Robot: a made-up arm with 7 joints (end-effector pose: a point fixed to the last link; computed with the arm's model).
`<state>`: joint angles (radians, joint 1 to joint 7).
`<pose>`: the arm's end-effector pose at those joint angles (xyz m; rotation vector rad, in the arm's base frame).
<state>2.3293 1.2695 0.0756 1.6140 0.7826 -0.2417 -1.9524</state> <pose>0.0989 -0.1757 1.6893 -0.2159 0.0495 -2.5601</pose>
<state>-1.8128 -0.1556 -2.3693 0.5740 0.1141 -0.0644 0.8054</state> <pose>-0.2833 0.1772 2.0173 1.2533 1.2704 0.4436</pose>
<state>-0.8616 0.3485 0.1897 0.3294 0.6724 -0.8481 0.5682</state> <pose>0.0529 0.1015 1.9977 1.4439 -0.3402 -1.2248</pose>
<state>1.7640 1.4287 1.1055 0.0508 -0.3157 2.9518 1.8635</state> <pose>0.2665 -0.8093 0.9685 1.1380 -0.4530 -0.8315</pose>
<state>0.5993 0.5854 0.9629 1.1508 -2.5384 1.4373 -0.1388</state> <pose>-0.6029 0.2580 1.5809 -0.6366 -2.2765 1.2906</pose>
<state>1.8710 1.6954 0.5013 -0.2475 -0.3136 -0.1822 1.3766</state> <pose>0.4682 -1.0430 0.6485 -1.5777 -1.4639 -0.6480</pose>
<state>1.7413 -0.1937 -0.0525 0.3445 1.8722 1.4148 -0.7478</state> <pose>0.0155 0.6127 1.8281 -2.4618 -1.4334 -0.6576</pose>
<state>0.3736 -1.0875 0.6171 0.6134 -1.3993 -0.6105 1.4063</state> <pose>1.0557 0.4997 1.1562 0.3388 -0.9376 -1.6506</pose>
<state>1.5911 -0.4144 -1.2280 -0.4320 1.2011 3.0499 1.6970</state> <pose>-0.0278 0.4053 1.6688 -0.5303 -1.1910 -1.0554</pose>
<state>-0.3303 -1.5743 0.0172 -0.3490 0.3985 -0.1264 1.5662</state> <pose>1.1430 -0.4041 0.9846 -1.6028 0.1268 2.6035</pose>
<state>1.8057 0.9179 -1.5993 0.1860 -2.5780 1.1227 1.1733</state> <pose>0.3661 -0.6502 1.7649 0.4402 -2.2169 -0.8767</pose>
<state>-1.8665 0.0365 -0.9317 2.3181 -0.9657 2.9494 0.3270</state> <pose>-0.3980 -0.1512 1.4180 -0.2227 -1.7743 -1.2269</pose>
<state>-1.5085 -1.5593 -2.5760 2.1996 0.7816 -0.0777 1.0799</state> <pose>-0.3499 -0.2022 1.2545 0.9640 1.1598 0.0651</pose>
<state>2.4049 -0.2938 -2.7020 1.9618 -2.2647 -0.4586 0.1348</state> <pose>0.5205 0.0941 1.5883 -1.5335 -0.8992 -1.4356</pose>
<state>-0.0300 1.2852 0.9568 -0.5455 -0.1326 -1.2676 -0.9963</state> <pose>-1.0372 -0.1186 1.2168 -0.0129 -1.0109 1.0579</pose>
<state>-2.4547 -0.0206 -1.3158 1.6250 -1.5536 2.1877 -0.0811</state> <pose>-0.5609 0.0947 1.6321 -0.8885 0.0855 -2.5610</pose>
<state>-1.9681 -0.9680 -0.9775 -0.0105 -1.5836 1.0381 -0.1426</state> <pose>-0.2408 -1.0181 1.4506 -1.9471 0.6111 -1.4632</pose>
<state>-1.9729 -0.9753 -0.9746 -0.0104 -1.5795 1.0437 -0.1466</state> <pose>-0.2463 -1.0202 1.4433 -1.9324 0.6168 -1.4641</pose>
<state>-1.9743 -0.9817 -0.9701 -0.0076 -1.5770 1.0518 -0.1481</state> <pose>-0.2493 -1.0227 1.4362 -1.9151 0.6170 -1.4634</pose>
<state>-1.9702 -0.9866 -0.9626 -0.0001 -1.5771 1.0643 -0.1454</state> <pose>-0.2483 -1.0260 1.4294 -1.8930 0.6082 -1.4601</pose>
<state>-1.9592 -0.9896 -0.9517 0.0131 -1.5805 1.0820 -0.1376</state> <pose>-0.2420 -1.0302 1.4228 -1.8651 0.5886 -1.4534</pose>
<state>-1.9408 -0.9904 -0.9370 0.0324 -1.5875 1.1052 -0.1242</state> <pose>-0.2299 -1.0353 1.4165 -1.8308 0.5574 -1.4429</pose>
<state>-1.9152 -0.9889 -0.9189 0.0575 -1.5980 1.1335 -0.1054</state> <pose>-0.2118 -1.0410 1.4105 -1.7903 0.5153 -1.4279</pose>
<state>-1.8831 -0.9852 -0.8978 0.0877 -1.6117 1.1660 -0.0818</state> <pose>-0.1878 -1.0467 1.4046 -1.7438 0.4640 -1.4087</pose>
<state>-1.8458 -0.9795 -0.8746 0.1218 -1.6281 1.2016 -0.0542</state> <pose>-0.1588 -1.0520 1.3988 -1.6922 0.4060 -1.3852</pose>
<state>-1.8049 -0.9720 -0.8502 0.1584 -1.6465 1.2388 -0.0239</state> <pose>-0.1257 -1.0560 1.3933 -1.6369 0.3443 -1.3581</pose>
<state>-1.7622 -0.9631 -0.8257 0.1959 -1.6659 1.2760 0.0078</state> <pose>-0.0900 -1.0584 1.3880 -1.5798 0.2818 -1.3284</pose>
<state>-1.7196 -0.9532 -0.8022 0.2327 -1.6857 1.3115 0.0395</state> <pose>-0.0535 -1.0588 1.3834 -1.5234 0.2219 -1.2976</pose>
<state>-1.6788 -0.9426 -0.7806 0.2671 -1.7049 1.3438 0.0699</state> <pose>-0.0177 -1.0573 1.3798 -1.4705 0.1664 -1.2670</pose>
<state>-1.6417 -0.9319 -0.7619 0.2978 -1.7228 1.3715 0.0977</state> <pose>0.0153 -1.0542 1.3774 -1.4237 0.1179 -1.2388</pose>
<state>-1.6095 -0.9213 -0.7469 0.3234 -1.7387 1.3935 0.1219</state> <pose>0.0442 -1.0499 1.3767 -1.3859 0.0772 -1.2141</pose>
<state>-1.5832 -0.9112 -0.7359 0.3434 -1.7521 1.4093 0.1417</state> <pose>0.0678 -1.0452 1.3777 -1.3585 0.0451 -1.1945</pose>
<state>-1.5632 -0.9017 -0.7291 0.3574 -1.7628 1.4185 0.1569</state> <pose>0.0855 -1.0405 1.3807 -1.3426 0.0211 -1.1808</pose>
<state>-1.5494 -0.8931 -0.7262 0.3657 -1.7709 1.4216 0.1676</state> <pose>0.0975 -1.0363 1.3854 -1.3378 0.0049 -1.1728</pose>
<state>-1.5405 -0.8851 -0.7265 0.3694 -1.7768 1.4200 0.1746</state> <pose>0.1050 -1.0326 1.3914 -1.3420 -0.0054 -1.1694</pose>
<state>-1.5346 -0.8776 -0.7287 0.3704 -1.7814 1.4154 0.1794</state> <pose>0.1096 -1.0293 1.3983 -1.3517 -0.0122 -1.1690</pose>
